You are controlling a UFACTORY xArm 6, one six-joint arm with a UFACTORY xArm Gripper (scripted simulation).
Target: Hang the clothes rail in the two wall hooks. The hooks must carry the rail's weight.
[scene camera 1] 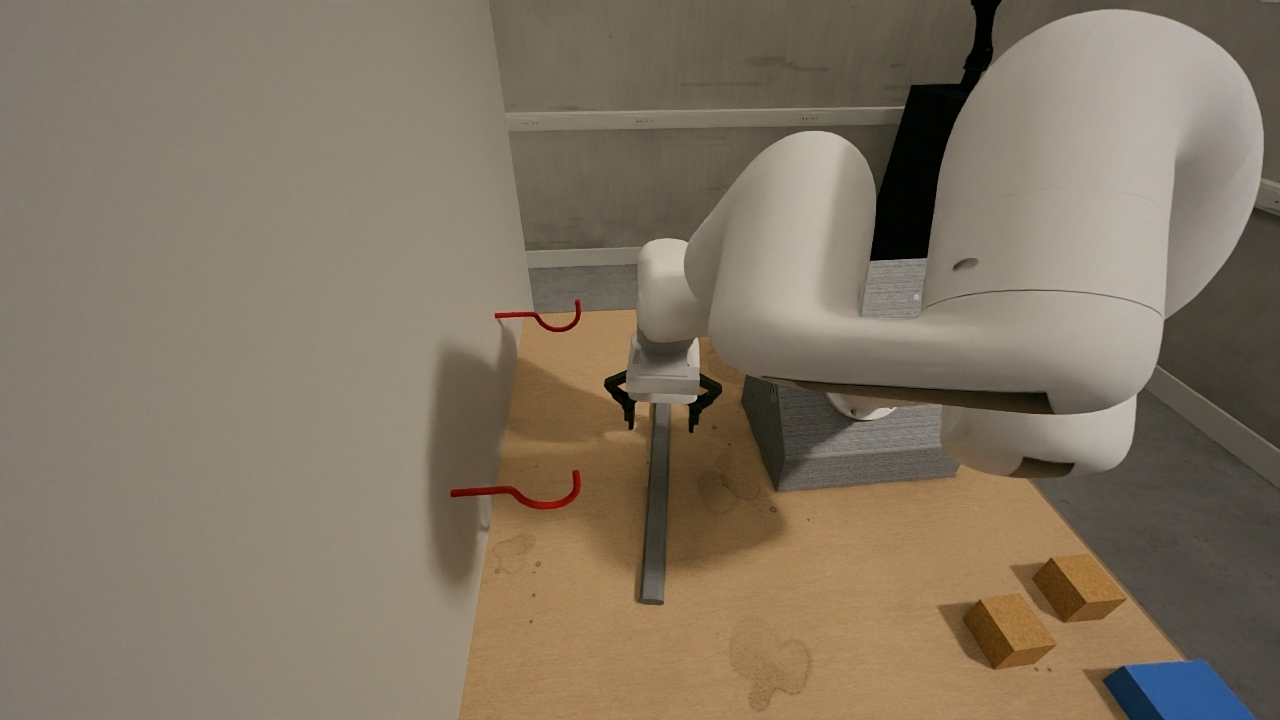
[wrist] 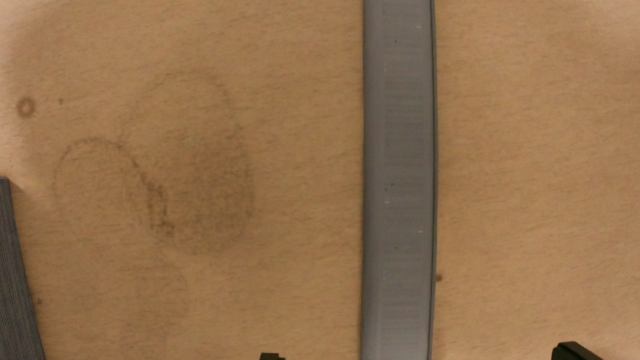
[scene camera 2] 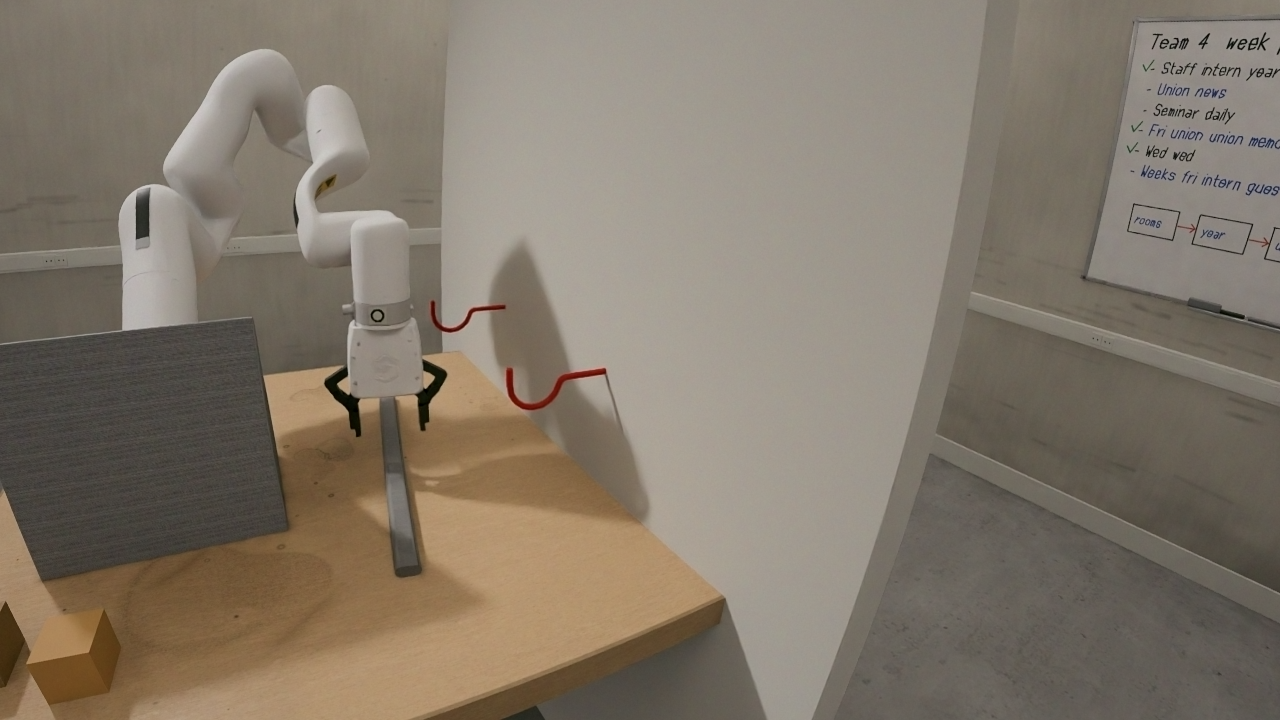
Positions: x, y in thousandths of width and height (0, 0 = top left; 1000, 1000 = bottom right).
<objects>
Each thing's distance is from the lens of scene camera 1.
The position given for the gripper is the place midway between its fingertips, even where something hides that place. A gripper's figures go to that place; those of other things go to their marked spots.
gripper (scene camera 1: 517, 590): 0.78 m
grey clothes rail (scene camera 1: 510, 816): 0.68 m
white wall (scene camera 1: 202, 359): 0.32 m
The marked spots on the white wall and the grey clothes rail are 0.54 m apart.
</objects>
